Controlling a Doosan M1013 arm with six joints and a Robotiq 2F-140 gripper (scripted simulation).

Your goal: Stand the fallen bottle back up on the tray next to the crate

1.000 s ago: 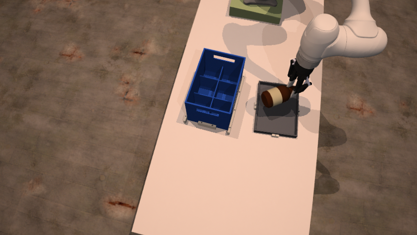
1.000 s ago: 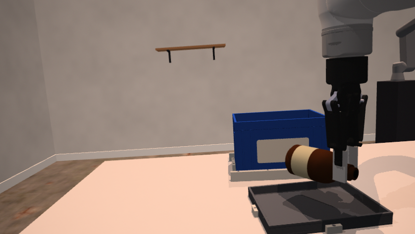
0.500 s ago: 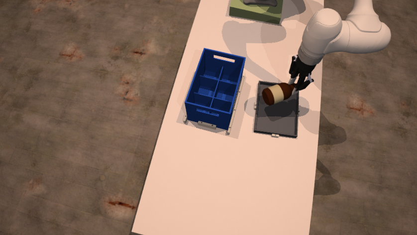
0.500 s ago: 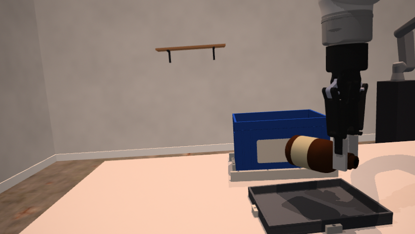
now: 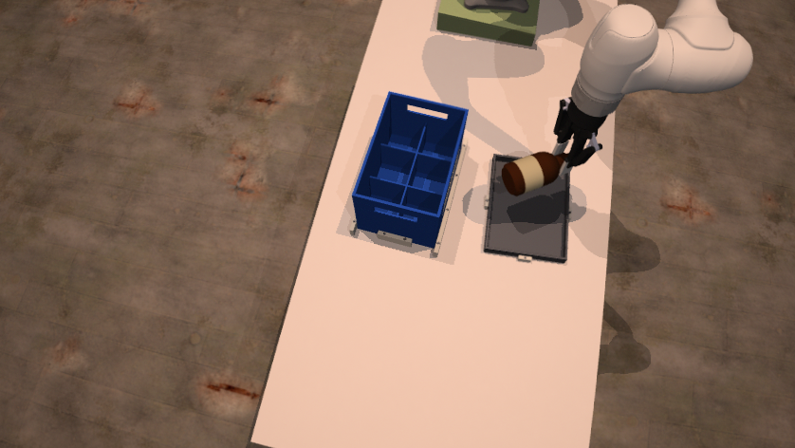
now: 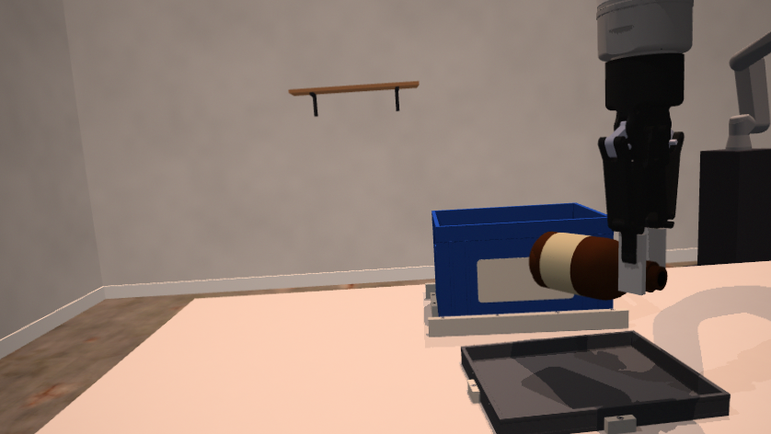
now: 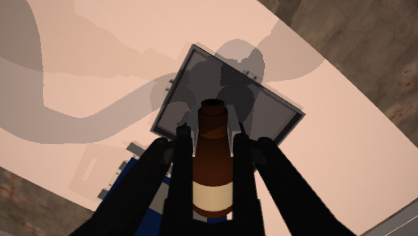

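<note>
Right now my hand is 50 mm to the left of the brown bottle, 20 mm short of it and 20 mm above it. Also, from my hand: blue crate 330 mm to the right, 80 mm below, 10 mm behind; dark grey tray 150 mm below, 50 mm to the right, 50 mm ahead.
</note>
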